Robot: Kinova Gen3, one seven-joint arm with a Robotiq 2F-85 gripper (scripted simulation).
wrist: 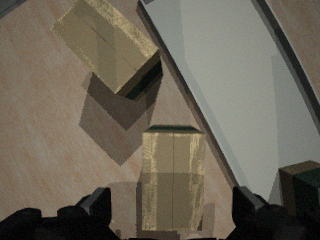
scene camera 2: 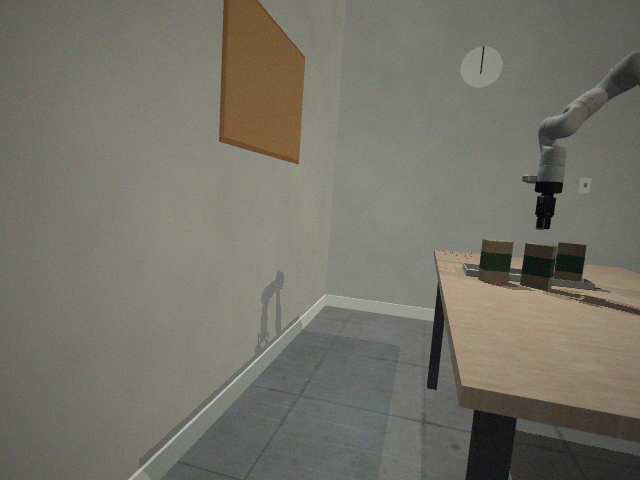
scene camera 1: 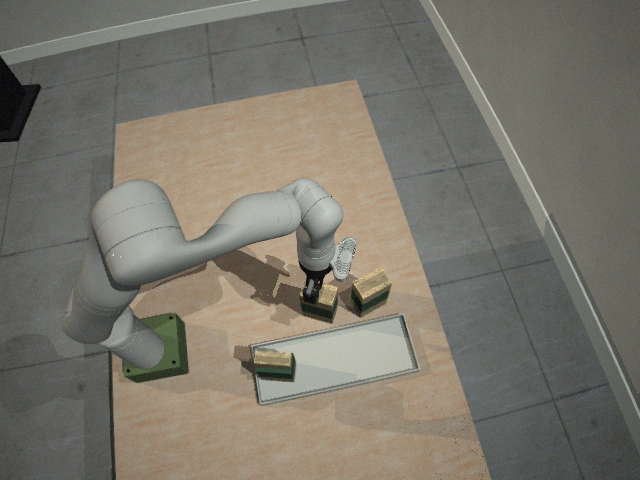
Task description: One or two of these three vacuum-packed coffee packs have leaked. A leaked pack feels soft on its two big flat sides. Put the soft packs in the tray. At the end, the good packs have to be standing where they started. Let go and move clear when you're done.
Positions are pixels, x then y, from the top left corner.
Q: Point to a grey tray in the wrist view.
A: At 242, 71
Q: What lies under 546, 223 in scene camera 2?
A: My gripper.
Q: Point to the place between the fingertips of my gripper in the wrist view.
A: At 171, 203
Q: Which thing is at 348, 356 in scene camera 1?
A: A grey tray.
